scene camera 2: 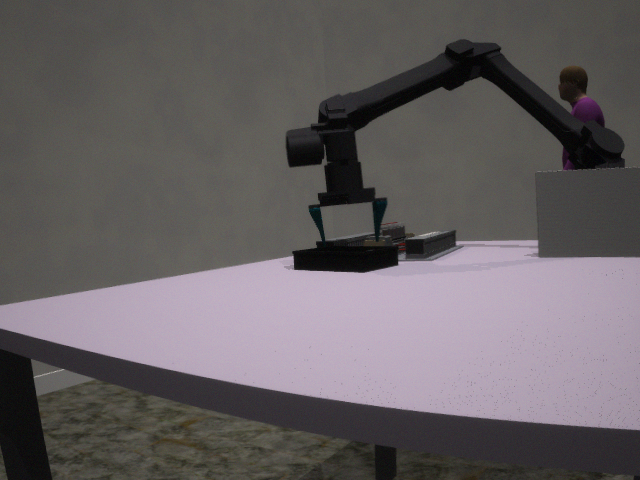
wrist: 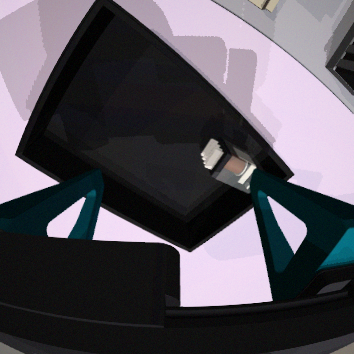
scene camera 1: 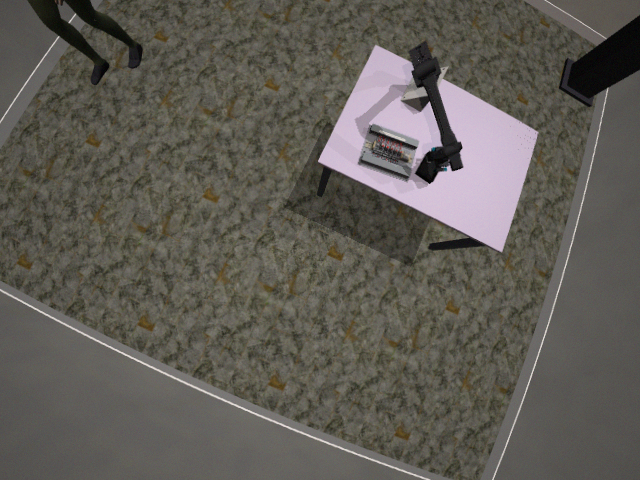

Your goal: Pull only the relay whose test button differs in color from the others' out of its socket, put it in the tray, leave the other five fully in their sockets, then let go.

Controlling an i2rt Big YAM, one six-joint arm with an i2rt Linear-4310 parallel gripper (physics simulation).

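Places are measured from the arm's base along level axes (x up, y back, z right), in millimetres.
Where they show: gripper, fingertip midpoint: (scene camera 2: 351, 244) (wrist: 176, 176) (scene camera 1: 432, 163); arm's base at its link origin: (scene camera 2: 605, 202).
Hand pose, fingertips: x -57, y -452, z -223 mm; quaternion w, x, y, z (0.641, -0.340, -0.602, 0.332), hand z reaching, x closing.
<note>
Each offset is from my fingertips to the top centre of the thing. "spot": to the spot under its first point.
A relay {dx -13, dy +40, dz +17 mm} (wrist: 231, 165) with a clear case lies on its side inside the black tray, near its right corner in the wrist view; its pale pins show and its test button does not. The black tray {dx -8, dy -12, dz -2 mm} (scene camera 1: 427, 170) (scene camera 2: 330, 260) (wrist: 59, 60) stands on the table beside the socket panel. My gripper (scene camera 2: 349, 242) (wrist: 176, 176) is open wide over the tray, with nothing between its teal fingers. The right fingertip is close to the relay and covers its end in the wrist view. The other relays {dx +26, dy -38, dz +261 mm} (scene camera 1: 390, 148) sit in a row on the panel; their button colors are too small to tell.
The grey panel {spot: dx -4, dy -169, dz +364 mm} (scene camera 1: 366, 161) with slotted ducts {dx +0, dy +59, dz +270 mm} (scene camera 2: 431, 244) stands close beside the tray, with red wires around the relay row. The arm's pale base stand (scene camera 2: 586, 214) is at the table's back edge. A person (scene camera 1: 77, 36) (scene camera 2: 586, 111) stands away from the table.
</note>
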